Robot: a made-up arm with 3 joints. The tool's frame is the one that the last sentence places.
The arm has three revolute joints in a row. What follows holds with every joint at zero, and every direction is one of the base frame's.
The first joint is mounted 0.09 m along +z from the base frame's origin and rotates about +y.
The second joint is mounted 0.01 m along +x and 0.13 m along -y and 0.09 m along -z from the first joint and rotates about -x.
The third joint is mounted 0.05 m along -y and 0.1 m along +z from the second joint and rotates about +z.
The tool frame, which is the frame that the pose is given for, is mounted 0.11 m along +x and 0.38 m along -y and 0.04 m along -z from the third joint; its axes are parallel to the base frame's.
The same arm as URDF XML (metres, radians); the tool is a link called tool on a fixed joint. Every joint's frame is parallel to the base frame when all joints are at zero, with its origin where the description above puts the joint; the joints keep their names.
<robot name="arm">
  <link name="base"/>
  <link name="link1"/>
  <link name="link2"/>
  <link name="link3"/>
  <link name="tool"/>
  <joint name="joint 1" type="continuous">
    <parent link="base"/>
    <child link="link1"/>
    <origin xyz="0.0000 0.0000 0.0900"/>
    <axis xyz="0 1 0"/>
  </joint>
  <joint name="joint 2" type="continuous">
    <parent link="link1"/>
    <child link="link2"/>
    <origin xyz="0.0100 -0.1300 -0.0900"/>
    <axis xyz="-1 0 0"/>
  </joint>
  <joint name="joint 3" type="continuous">
    <parent link="link2"/>
    <child link="link3"/>
    <origin xyz="0.0000 -0.0500 0.1000"/>
    <axis xyz="0 0 1"/>
  </joint>
  <joint name="tool_joint" type="fixed">
    <parent link="link3"/>
    <child link="tool"/>
    <origin xyz="0.1100 -0.3800 -0.0400"/>
  </joint>
</robot>

